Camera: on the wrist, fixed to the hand. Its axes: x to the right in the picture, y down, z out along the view.
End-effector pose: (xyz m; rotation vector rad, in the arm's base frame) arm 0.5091 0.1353 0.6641 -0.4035 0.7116 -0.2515
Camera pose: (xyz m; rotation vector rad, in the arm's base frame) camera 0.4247 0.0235 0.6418 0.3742 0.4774 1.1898
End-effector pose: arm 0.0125 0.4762 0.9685 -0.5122 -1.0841 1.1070
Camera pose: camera 0.1478 0.4455 0.9978 -1.0669 -0.7033 2.7112
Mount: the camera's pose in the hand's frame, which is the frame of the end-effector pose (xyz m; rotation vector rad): -0.0089 -0.0974 -0.1027 0.2106 -0.3496 1.5675
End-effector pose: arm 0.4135 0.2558 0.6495 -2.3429 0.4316 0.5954
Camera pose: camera 0.4807 0.2573 0.7744 -1.2312 2.0116 1.4619
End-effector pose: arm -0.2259 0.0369 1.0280 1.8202 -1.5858 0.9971
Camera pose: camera -0.1501 0.1399 1.0894 -0.3719 2.4223 -1.0648
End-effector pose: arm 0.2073 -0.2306 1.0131 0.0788 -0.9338 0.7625
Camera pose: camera 0.3362 -0.2691 0.9683 -0.4058 -1.1568 2.3474
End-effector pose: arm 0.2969 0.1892 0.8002 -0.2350 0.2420 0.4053
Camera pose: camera 0.3104 0.0711 0.7229 0.2975 0.0752 1.9408
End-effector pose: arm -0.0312 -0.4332 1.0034 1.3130 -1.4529 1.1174
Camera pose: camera 0.0695 -0.3358 1.0253 -0.1864 2.2733 -1.6643
